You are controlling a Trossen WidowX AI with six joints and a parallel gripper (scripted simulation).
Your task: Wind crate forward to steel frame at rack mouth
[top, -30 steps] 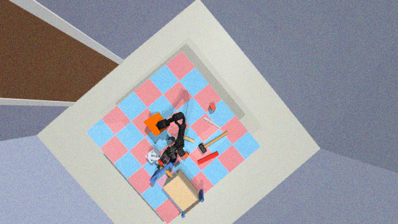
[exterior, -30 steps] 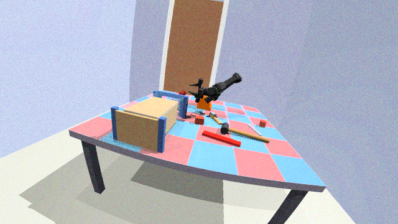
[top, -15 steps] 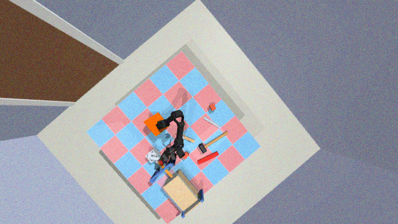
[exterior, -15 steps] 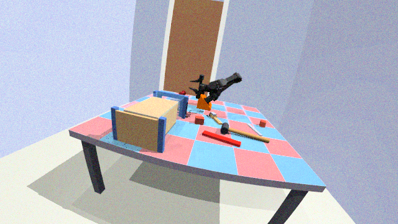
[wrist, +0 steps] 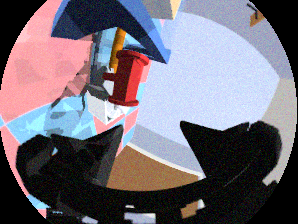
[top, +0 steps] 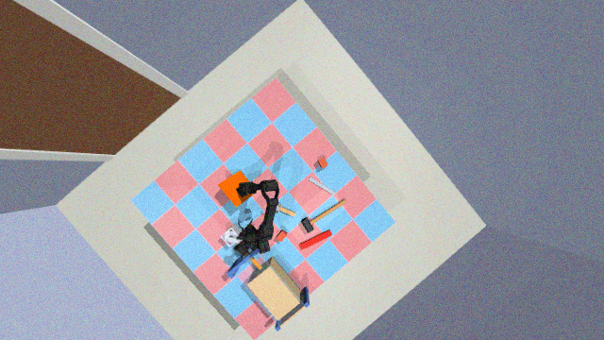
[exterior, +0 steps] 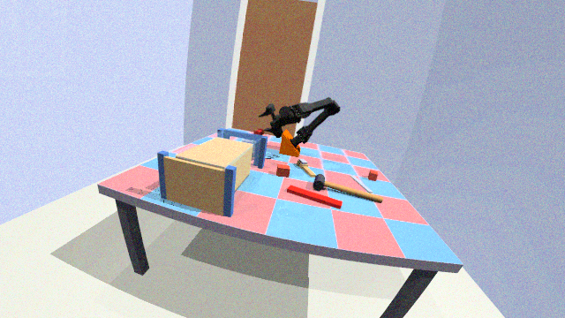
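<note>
My gripper tip is now 6 cm above the dark red knob, 5 cm short of it and 1 cm to the right of it. The rest, counted from my gripper tip: winch (17 cm below, 7 cm to the right, 5 cm behind); then blue steel frame (12 cm ahead, 10 cm below, 6 cm to the right); then brush (29 cm to the left, 19 cm below, 3 cm ahead).
</note>
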